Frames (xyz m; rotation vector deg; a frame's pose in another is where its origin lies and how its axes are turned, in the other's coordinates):
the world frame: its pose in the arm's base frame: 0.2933 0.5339 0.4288 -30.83 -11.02 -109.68
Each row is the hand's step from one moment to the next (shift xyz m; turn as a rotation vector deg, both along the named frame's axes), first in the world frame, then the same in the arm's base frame.
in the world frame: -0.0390 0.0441 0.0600 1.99 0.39 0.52
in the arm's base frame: 0.0689 0.0374 0.0303 -0.12 -1.62 1.32
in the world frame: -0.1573 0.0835 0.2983 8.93 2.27 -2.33
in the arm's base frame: 0.2076 0.2100 0.1830 -1.36 -9.25 1.72
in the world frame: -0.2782 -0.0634 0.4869 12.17 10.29 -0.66
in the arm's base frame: 0.1641 0.4408 0.3119 5.38 -14.54 3.74
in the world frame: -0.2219 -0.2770 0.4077 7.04 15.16 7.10
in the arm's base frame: -0.0696 0.4496 0.2919 13.55 -9.29 7.73
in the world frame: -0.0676 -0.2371 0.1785 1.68 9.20 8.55
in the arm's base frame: -0.1449 0.2186 0.1545 10.21 -1.88 7.27
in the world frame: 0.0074 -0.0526 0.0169 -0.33 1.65 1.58
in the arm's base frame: -0.0454 0.0213 0.0243 2.04 0.21 1.06
